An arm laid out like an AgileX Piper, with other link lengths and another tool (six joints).
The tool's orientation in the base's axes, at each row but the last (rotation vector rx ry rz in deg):
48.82, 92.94, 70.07
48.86, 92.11, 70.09
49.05, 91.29, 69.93
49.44, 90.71, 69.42
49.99, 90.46, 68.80
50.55, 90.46, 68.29
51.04, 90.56, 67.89
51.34, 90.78, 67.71
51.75, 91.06, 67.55
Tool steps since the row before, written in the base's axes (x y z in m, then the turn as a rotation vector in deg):
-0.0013, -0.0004, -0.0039, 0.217, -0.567, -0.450
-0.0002, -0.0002, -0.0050, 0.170, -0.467, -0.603
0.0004, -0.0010, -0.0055, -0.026, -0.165, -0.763
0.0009, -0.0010, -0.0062, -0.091, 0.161, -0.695
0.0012, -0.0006, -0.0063, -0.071, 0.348, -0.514
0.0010, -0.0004, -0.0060, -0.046, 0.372, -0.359
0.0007, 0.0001, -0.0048, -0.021, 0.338, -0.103
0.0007, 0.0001, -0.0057, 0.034, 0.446, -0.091
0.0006, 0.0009, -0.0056, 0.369, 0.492, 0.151
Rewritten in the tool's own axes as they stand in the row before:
0.0011, -0.0039, -0.0010, -0.474, -0.586, 0.057
0.0012, -0.0049, 0.0002, -0.329, -0.706, 0.059
0.0003, -0.0056, 0.0005, 0.051, -0.779, -0.015
0.0004, -0.0062, 0.0010, 0.353, -0.627, 0.018
0.0007, -0.0062, 0.0015, 0.472, -0.402, 0.078
0.0009, -0.0059, 0.0014, 0.447, -0.246, 0.095
0.0011, -0.0046, 0.0012, 0.343, -0.009, 0.085
0.0013, -0.0054, 0.0013, 0.424, 0.033, 0.167
0.0020, -0.0051, 0.0014, 0.306, 0.289, 0.473

